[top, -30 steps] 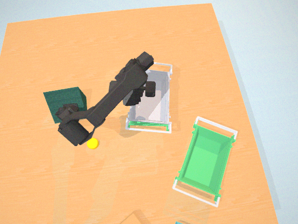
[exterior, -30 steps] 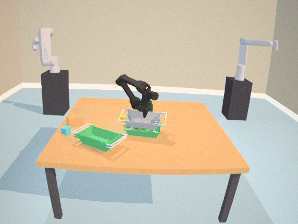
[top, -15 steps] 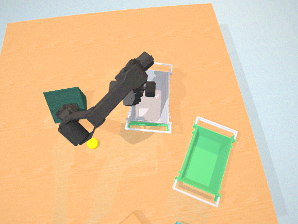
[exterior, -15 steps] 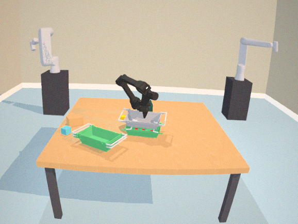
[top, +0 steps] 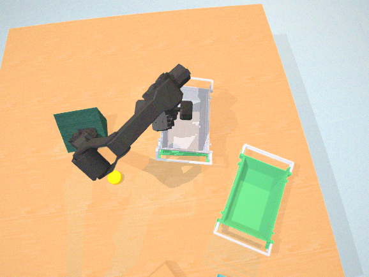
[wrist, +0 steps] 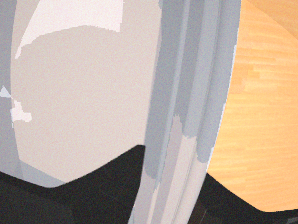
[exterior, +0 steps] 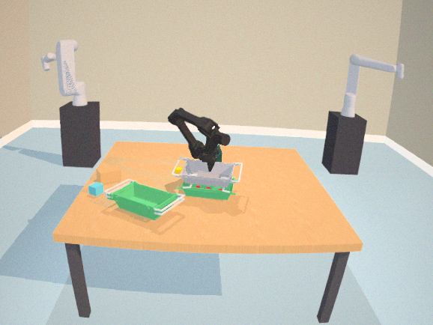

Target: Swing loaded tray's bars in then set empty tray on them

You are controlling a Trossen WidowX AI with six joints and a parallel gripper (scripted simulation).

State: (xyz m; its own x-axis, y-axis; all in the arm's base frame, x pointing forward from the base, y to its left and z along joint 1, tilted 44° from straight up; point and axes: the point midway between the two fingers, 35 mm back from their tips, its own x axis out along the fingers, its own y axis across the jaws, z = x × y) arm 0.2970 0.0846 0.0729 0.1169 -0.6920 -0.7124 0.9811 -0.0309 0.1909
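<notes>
Right now my gripper tip is 7 cm short of the grey tray, 1 cm to the left of it and 2 cm below it. Round my gripper tip: yellow disc 21 cm behind, 17 cm to the right, 9 cm below; tan box 5 cm behind, 54 cm to the right, 6 cm below; cyan cube 14 cm ahead, 57 cm to the right, 7 cm below.
</notes>
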